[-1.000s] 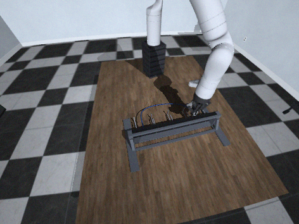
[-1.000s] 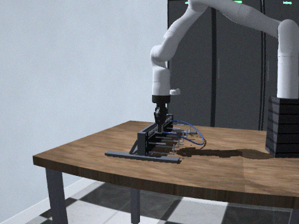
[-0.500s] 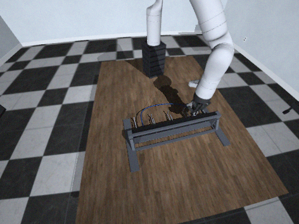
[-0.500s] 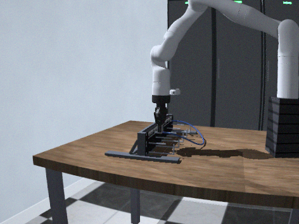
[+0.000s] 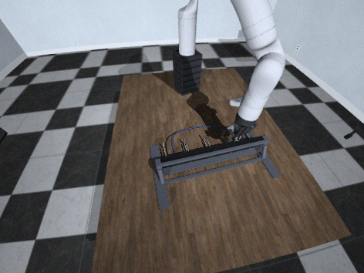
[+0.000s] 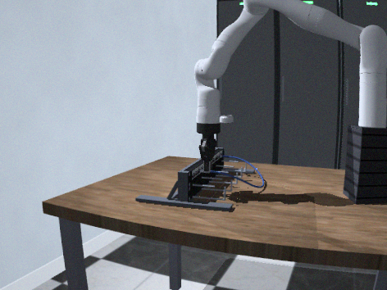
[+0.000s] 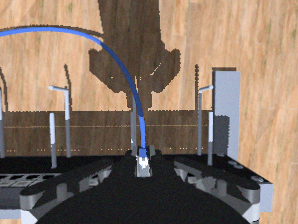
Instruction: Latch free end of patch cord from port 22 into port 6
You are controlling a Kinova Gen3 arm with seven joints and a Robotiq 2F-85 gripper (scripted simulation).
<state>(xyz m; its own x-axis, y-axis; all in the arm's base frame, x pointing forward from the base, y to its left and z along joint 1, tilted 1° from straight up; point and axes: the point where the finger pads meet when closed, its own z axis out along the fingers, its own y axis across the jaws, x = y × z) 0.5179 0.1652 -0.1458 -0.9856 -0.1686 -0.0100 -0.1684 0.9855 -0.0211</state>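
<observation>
The plug is 1 cm ahead of my hand and 1 cm below it.
</observation>
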